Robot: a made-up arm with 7 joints.
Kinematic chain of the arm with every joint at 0, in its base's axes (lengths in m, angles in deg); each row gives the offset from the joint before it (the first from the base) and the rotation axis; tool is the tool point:
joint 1: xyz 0 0 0 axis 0 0.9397 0.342
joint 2: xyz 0 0 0 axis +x
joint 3: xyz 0 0 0 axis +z
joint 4: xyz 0.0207 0 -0.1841 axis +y
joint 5: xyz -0.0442 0 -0.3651 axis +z
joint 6: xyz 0 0 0 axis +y
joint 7: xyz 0 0 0 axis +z
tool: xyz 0 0 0
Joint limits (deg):
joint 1: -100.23..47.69
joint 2: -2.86..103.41
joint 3: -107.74..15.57
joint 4: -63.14..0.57
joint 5: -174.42..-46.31
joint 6: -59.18..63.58
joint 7: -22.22..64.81
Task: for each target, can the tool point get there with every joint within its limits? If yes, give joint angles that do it. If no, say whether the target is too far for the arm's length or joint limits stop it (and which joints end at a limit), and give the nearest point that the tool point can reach.
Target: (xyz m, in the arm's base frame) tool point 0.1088 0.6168 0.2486
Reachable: no: too far | nearest point 0.0893 0.5062 0.2040 | short by 0.121 m
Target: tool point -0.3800 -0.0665 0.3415
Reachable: no: joint limits stop it (at a limit: joint 1, joint 2, joint 3, joint 4) | nearest point -0.0976 0.2688 0.4191 | short by 0.445 m
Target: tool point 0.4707 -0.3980 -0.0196
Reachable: no: too far | nearest point 0.4225 -0.3514 -0.0166 | short by 0.067 m
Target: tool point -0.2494 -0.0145 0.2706
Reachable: no: joint limits stop it (at a limit: joint 1, joint 2, joint 3, joint 4) | nearest point -0.0976 0.2688 0.4191 | short by 0.354 m
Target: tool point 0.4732 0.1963 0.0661
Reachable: yes | joints -57.87 70.59 -36.06 -57.79 -124.78 -5.16 48.95
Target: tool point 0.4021 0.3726 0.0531
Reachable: yes | joints -61.06 67.07 -15.13 -24.40 -103.15 15.48 20.68
